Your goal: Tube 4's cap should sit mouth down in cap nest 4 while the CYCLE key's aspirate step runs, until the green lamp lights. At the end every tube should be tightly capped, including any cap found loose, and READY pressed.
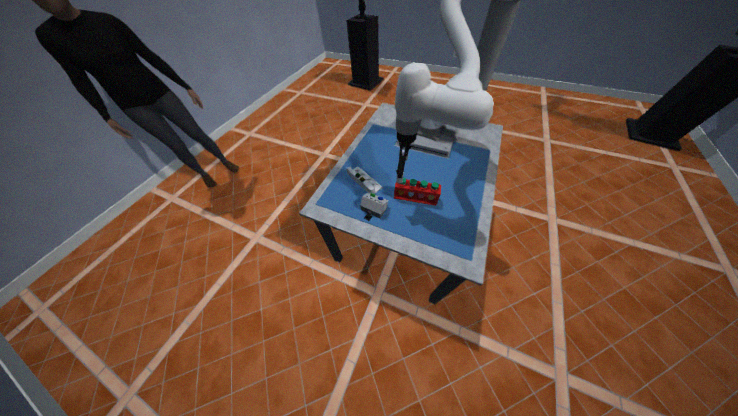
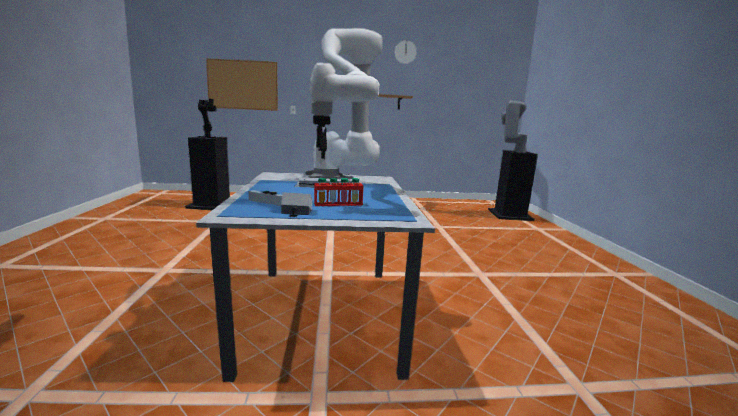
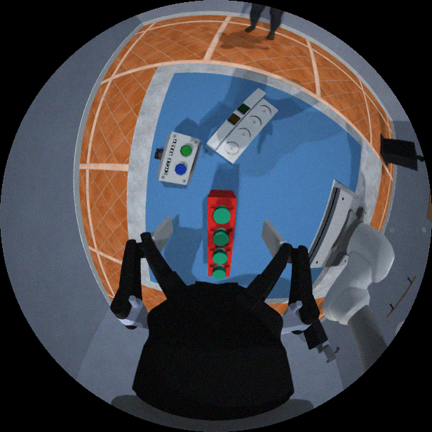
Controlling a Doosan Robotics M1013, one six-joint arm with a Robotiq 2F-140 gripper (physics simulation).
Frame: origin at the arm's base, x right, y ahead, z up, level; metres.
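Seen in the pictures: gripper, fingertip midpoint: [image 2: 320, 164]; arm's base, link origin: [image 1: 428, 130] [image 2: 326, 176].
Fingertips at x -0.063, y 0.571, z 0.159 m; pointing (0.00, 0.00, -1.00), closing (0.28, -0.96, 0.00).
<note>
Pixels of each thing's top centre, then the offset from my fingertips to it. Level surfaces: height alone.
- red rack, top centre: [image 2: 339, 182] [image 1: 418, 184] dy -0.032, dx -0.080, dz -0.086 m
- white nest block, top centre: [image 2: 273, 190] [image 1: 363, 174] dy -0.003, dx +0.220, dz -0.136 m
- key box, top centre: [image 2: 297, 192] [image 1: 374, 197] dy +0.131, dx +0.075, dz -0.105 m
- blue mat, surface height: dz -0.190 m
- grey table, surface height: dz -0.192 m
A red rack [image 1: 396, 193] [image 2: 338, 185] [image 3: 221, 194] holds tubes with four green caps [image 3: 221, 215] [image 3: 220, 237] [image 3: 219, 257] [image 3: 219, 272] on top. I cannot tell which is tube 4 or how tight the caps are. A white nest block [image 1: 373, 185] [image 2: 263, 197] [image 3: 215, 141] has four round nests, with no cap seen in them. Its green lamp [image 3: 243, 108] looks dark. A key box [image 1: 373, 205] [image 2: 296, 200] [image 3: 172, 176] carries a green READY key [image 3: 186, 150] and a blue CYCLE key [image 3: 180, 169]. My gripper [image 1: 400, 176] [image 2: 323, 156] [image 3: 217, 226] is open and empty, high above the rack.
A dark amber lamp [image 3: 233, 119] sits beside the green one. The blue mat [image 1: 449, 227] [image 3: 200, 90] lies on the grey table [image 1: 392, 240] [image 2: 315, 224]. The arm's base plate [image 1: 439, 151] [image 3: 334, 210] is at the back. A person [image 1: 98, 56] stands off to the side.
</note>
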